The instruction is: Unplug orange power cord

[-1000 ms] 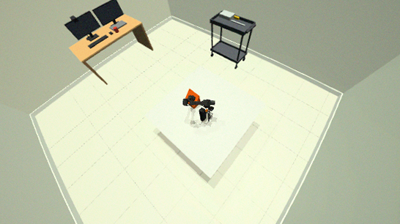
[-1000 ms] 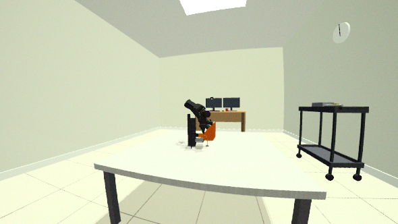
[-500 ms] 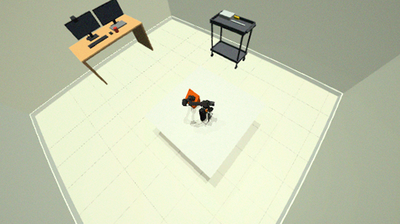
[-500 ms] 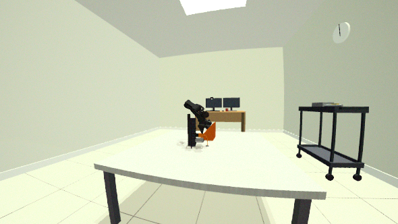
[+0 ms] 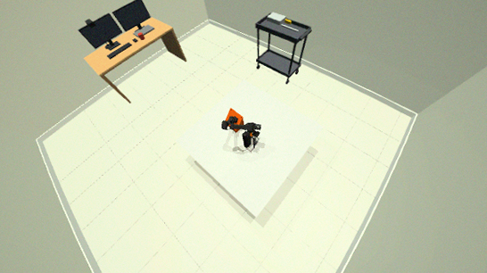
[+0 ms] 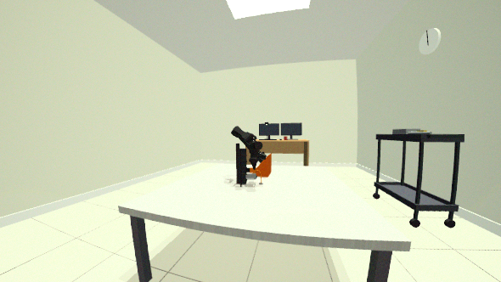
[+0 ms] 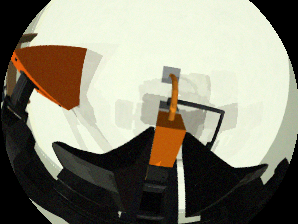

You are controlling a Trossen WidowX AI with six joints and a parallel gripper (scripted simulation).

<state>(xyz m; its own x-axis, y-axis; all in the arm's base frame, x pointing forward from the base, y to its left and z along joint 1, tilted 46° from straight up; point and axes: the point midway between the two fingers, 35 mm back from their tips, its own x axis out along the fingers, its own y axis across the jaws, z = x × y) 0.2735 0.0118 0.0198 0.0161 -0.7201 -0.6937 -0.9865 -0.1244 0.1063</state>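
The orange plug lies 3 cm to the right of my gripper tip and 1 cm ahead of it.
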